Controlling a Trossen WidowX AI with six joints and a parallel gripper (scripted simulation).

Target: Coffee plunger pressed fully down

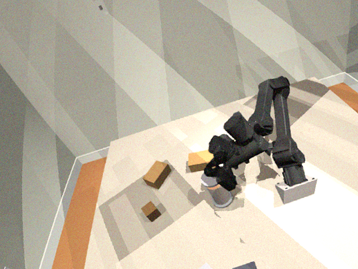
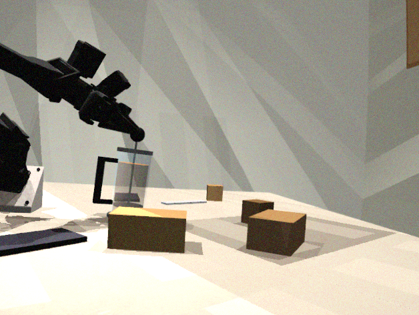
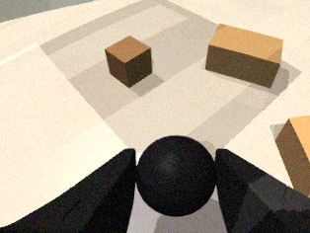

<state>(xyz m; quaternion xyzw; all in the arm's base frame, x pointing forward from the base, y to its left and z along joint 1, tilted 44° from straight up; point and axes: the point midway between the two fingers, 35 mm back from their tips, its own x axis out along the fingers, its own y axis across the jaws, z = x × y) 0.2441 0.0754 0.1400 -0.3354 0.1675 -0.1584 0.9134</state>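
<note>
Right now the glass coffee press is 9 cm below my gripper tip, 3 cm behind it and 1 cm to the right of it.
</note>
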